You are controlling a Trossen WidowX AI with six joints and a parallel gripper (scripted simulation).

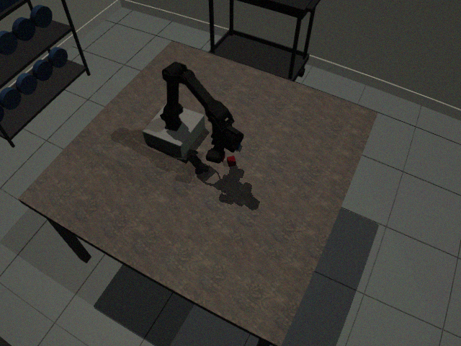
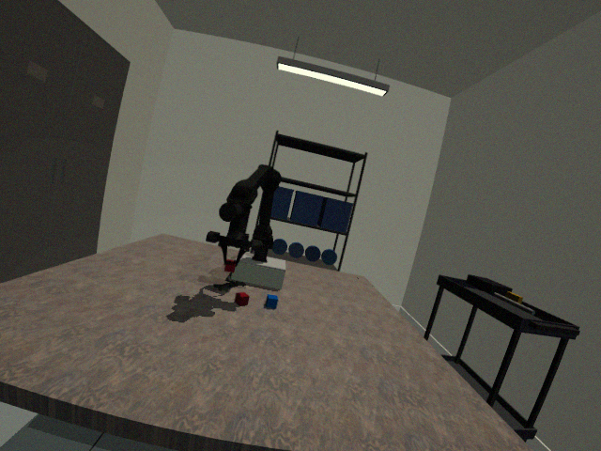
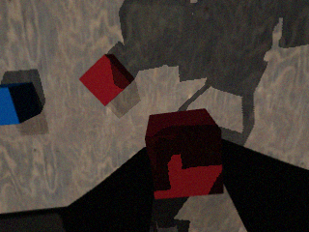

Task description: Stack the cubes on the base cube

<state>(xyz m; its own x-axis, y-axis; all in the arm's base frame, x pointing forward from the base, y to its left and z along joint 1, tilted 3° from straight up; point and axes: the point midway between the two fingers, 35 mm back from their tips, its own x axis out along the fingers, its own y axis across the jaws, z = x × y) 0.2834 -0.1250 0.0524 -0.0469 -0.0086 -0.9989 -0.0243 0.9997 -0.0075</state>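
The blue cube lies 160 mm to the left of my gripper tip, 100 mm below it and 20 mm ahead of it.
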